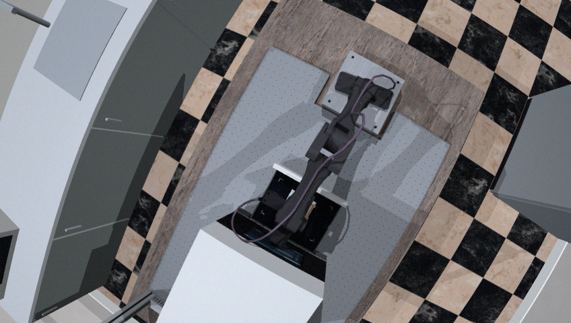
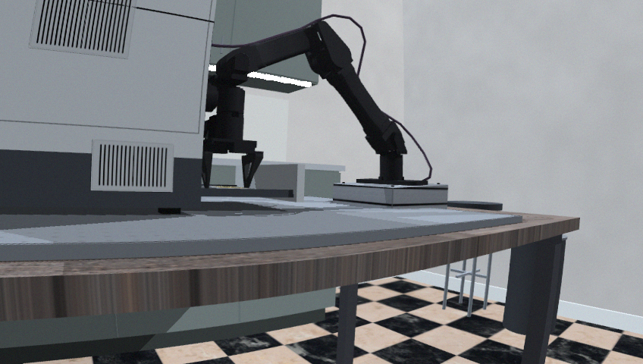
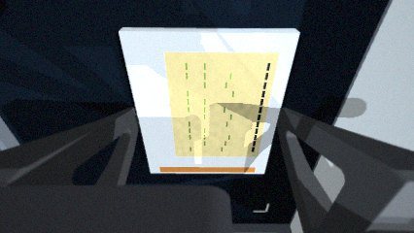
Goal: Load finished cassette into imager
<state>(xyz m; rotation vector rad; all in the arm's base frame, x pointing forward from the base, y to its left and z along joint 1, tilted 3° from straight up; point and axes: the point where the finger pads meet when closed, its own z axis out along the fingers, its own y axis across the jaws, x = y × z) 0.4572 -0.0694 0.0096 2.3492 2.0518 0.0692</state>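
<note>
My hand is 10 mm above the cassette FINISHED. Also, from my hand: imager drawer: 30 mm ahead, 10 mm above.
</note>
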